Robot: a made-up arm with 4 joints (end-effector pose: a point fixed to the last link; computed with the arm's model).
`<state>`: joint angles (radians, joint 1 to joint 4).
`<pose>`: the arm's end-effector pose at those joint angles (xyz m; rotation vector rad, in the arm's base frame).
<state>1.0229 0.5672 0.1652 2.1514</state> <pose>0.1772 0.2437 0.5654 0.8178 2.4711 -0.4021</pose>
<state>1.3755 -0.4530 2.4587 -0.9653</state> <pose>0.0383 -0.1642 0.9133 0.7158 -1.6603 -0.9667</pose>
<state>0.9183 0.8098 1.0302 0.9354</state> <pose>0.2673 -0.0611 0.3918 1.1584 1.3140 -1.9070</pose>
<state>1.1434 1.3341 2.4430 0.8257</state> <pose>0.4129 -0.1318 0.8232 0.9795 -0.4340 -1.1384</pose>
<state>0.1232 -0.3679 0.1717 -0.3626</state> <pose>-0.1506 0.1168 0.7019 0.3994 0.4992 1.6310</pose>
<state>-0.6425 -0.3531 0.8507 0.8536</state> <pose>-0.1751 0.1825 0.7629 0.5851 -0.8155 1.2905</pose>
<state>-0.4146 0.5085 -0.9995 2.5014</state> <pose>0.3537 -0.1554 0.6334 -2.2652 -0.7893 -0.7465</pose>
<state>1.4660 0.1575 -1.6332 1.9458</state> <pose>0.3191 0.0500 0.9150 -1.7767 -2.0645 -1.0622</pose>
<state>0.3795 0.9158 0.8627 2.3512</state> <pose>0.1200 0.2256 0.4933 0.5031 2.4681 -0.4661</pose>
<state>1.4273 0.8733 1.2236 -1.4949</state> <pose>0.0858 -0.2242 0.5684 -2.3512 1.2089 0.9670</pose>
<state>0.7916 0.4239 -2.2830 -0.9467</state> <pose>0.1509 0.0351 0.8800 0.7750 -0.9627 0.2843</pose>
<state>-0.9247 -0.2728 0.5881 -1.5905</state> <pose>0.1200 -0.0101 0.9047 2.1535 1.2633 1.7763</pose>
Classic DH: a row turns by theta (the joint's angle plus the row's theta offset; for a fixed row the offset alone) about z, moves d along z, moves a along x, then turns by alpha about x. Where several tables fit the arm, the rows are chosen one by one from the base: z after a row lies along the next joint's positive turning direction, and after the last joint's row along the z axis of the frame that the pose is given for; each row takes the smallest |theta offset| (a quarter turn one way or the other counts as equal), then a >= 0, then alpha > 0; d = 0 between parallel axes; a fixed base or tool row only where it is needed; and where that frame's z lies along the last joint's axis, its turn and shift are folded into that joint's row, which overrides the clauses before.
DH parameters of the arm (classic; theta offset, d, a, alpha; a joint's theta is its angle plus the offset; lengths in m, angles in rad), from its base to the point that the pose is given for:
base (fixed): -0.6633 0.6996 0.0714 1.0472
joint 1: 1.0015 -0.0468 0.0245 0.8197
joint 2: -0.8175 0.043 -0.048 -1.5708
joint 3: 0.0549 -0.0991 0.04 1.7945
joint 4: 0.0878 -0.2332 -0.1725 -1.7243
tool (fixed): 1.3637 -0.0522 0 0

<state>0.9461 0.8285 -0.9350 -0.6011</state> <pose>0.0409 0.1737 0.6047 -0.3619 -0.9892 1.4149</pose>
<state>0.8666 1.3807 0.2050 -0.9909</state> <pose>0.1019 -0.0008 0.4567 -1.4523 -0.4186 1.8657</pose>
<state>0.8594 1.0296 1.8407 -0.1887</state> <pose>0.2533 -0.2855 0.6359 1.8360 -0.4822 -1.7002</pose>
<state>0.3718 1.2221 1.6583 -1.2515</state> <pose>0.0142 -0.2083 0.5200 -1.8984 1.2887 1.5332</pose>
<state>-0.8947 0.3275 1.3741 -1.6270</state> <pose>-0.0880 -0.0085 0.8570 0.8341 1.4946 2.4407</pose>
